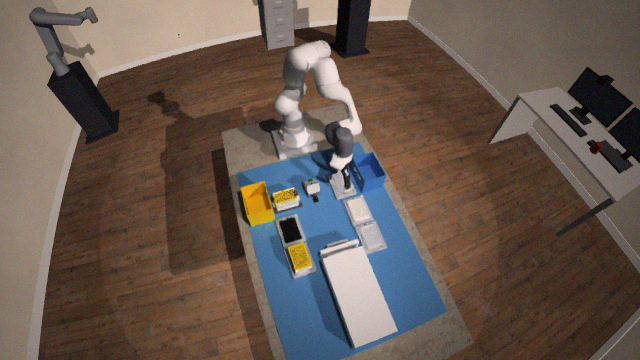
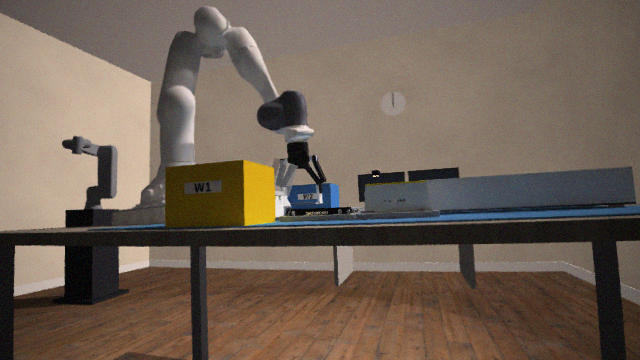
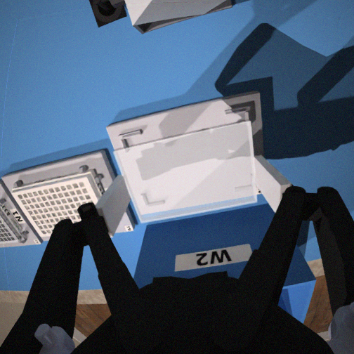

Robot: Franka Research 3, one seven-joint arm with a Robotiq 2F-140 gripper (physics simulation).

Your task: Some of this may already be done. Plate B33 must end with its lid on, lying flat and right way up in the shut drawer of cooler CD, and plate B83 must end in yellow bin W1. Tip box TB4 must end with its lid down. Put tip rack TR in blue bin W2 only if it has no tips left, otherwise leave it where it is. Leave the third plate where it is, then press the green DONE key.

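Observation:
My gripper (image 1: 345, 187) (image 2: 301, 197) (image 3: 189, 177) is shut on a clear lid (image 3: 187, 170), gripped by two opposite edges. The lid is roughly level, just above a pale nest (image 1: 338, 192) (image 3: 117, 131). Beside it, a whitish plate (image 1: 358, 209) (image 3: 55, 200) sits in a nest, and another pale plate (image 1: 370, 236) (image 3: 9, 227) lies beyond. Blue bin W2 (image 1: 369, 172) (image 2: 327, 194) (image 3: 200, 235) and yellow bin W1 (image 1: 257, 202) (image 2: 210, 200) stand at opposite sides. Yellow-topped racks (image 1: 286, 198) (image 1: 300, 257) show. Plate names are unreadable.
The long white cooler (image 1: 357, 295) (image 2: 530, 190) lies on the blue mat (image 1: 410, 285). A white box with a green top (image 1: 310, 181) stands between the bins. A dark flat item (image 1: 291, 230) lies between the yellow-topped racks.

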